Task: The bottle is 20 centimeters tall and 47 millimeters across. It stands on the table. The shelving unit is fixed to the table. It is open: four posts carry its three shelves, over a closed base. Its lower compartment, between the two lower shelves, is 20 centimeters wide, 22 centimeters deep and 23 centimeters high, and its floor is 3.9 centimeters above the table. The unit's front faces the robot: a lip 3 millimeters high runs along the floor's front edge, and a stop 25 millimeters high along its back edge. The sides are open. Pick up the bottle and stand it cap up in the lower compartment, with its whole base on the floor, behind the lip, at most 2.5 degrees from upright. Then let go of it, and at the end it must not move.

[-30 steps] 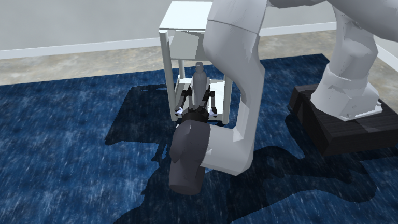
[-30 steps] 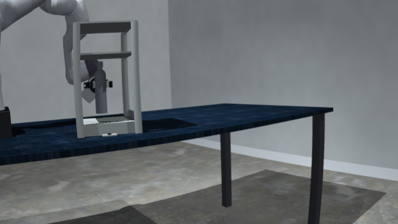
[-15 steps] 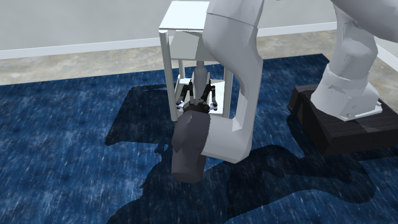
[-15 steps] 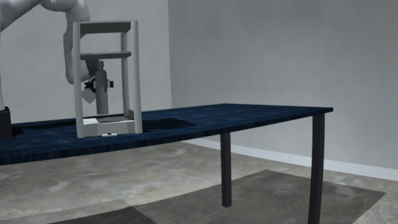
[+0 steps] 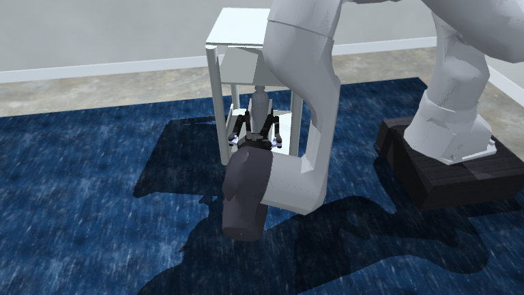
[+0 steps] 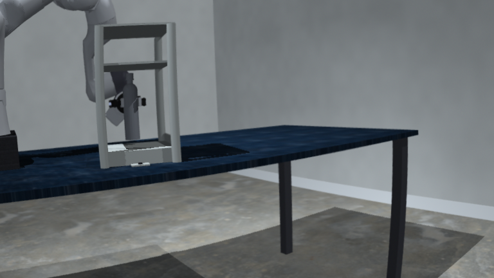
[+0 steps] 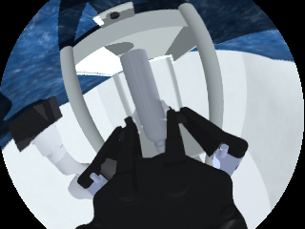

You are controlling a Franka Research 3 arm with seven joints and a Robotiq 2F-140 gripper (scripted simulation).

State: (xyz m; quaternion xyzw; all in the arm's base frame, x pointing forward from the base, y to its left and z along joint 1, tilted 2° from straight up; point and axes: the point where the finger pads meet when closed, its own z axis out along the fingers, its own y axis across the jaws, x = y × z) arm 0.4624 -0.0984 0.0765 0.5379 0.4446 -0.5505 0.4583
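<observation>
Right now the white shelving unit is 10 mm behind my hand, 60 mm to the right of it and 20 mm above it.
</observation>
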